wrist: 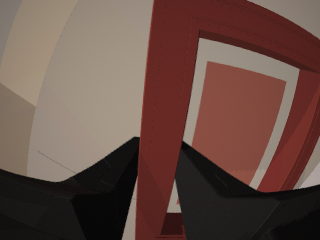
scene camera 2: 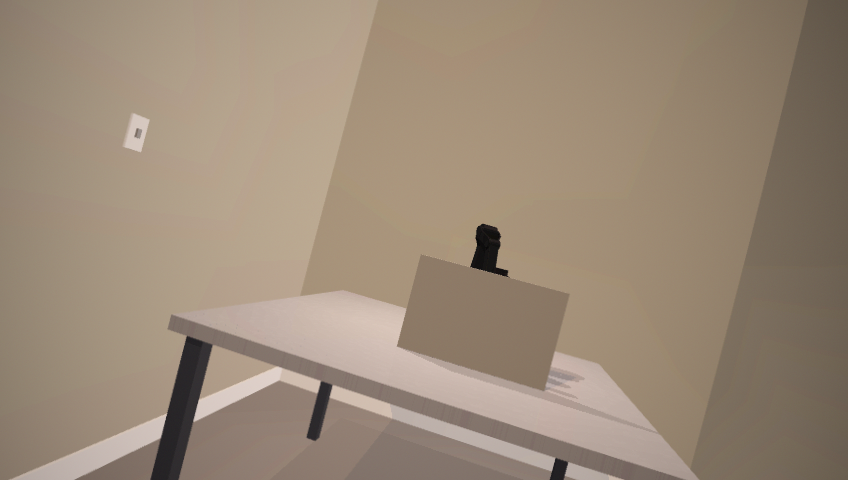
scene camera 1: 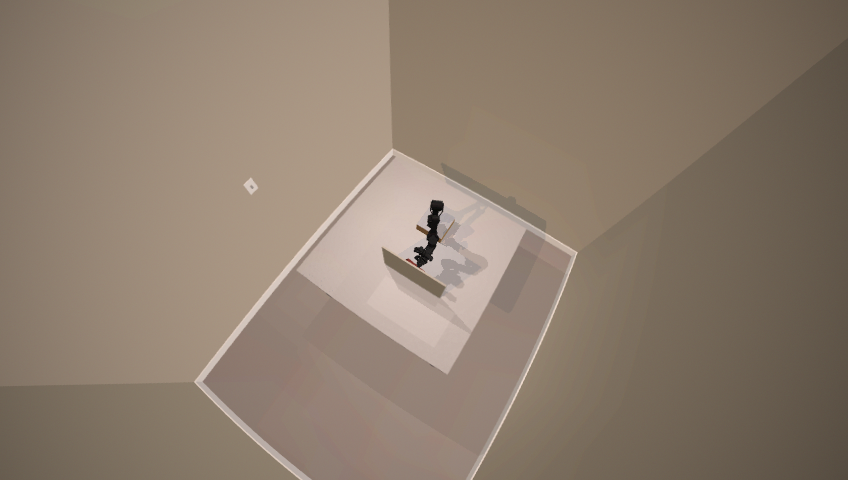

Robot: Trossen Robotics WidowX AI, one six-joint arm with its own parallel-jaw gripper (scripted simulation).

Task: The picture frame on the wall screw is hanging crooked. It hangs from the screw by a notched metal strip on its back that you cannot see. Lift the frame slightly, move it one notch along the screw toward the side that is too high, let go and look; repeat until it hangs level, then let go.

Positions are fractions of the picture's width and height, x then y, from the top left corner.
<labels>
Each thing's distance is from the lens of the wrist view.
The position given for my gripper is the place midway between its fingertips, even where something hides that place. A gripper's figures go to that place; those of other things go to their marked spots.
my gripper (wrist: 0.49,0.61): 10 cm
picture frame (wrist: 0.73,0.36): 10 cm
wall panel (wrist: 0.28,0.44): 11 cm
</labels>
